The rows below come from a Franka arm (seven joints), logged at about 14 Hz.
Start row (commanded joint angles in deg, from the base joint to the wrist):
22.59 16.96 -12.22 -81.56 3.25 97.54 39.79
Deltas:
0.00 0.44 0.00 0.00 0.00 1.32 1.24
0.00 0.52 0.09 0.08 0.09 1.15 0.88
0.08 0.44 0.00 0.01 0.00 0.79 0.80
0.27 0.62 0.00 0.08 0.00 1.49 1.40
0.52 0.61 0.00 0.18 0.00 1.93 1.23
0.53 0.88 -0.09 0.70 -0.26 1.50 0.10
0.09 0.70 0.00 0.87 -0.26 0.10 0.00
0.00 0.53 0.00 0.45 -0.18 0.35 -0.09
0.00 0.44 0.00 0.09 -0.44 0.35 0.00
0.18 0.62 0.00 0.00 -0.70 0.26 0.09
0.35 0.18 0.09 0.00 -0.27 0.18 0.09
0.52 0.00 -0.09 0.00 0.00 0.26 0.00
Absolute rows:
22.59 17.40 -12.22 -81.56 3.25 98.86 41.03
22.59 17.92 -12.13 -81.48 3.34 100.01 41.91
22.67 18.36 -12.13 -81.47 3.34 100.80 42.71
22.94 18.98 -12.13 -81.39 3.34 102.29 44.11
23.46 19.59 -12.13 -81.21 3.34 104.22 45.34
23.99 20.47 -12.22 -80.51 3.08 105.72 45.44
24.08 21.17 -12.22 -79.64 2.82 105.82 45.44
24.08 21.70 -12.22 -79.19 2.64 106.17 45.35
24.08 22.14 -12.22 -79.10 2.20 106.52 45.35
24.26 22.76 -12.22 -79.10 1.50 106.78 45.44
24.61 22.94 -12.13 -79.10 1.23 106.96 45.53
25.13 22.94 -12.22 -79.10 1.23 107.22 45.53

